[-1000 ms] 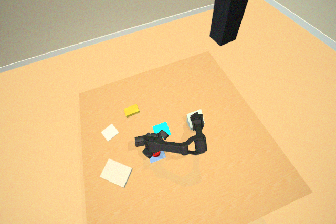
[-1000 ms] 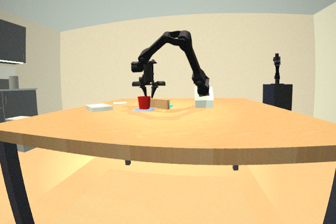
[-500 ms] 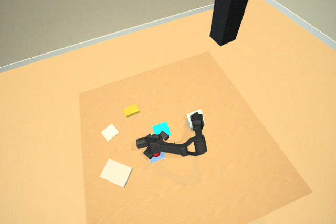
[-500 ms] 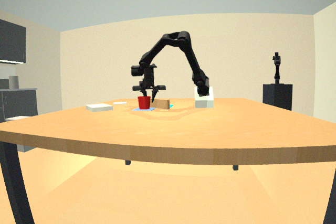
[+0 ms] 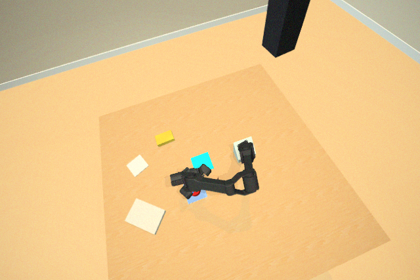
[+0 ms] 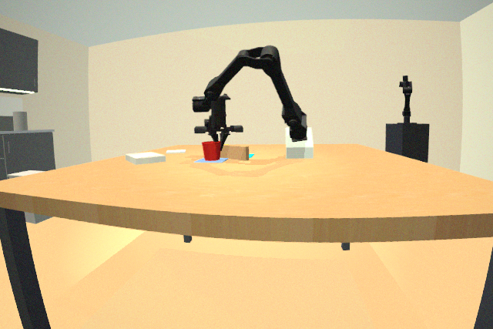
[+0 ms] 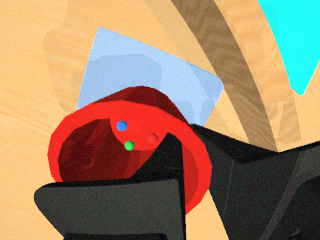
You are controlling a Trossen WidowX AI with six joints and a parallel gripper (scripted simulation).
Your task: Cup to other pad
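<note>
Now: the light blue pad 30 mm ahead of my gripper tip, 10 mm to the left of it and 40 mm below it. The rest, counted from my gripper tip: cup (30 mm ahead, 10 mm to the left); then wooden bar (20 mm behind, 50 mm to the right, 20 mm below); then cyan pad (80 mm behind, 120 mm to the right, 40 mm below).
</note>
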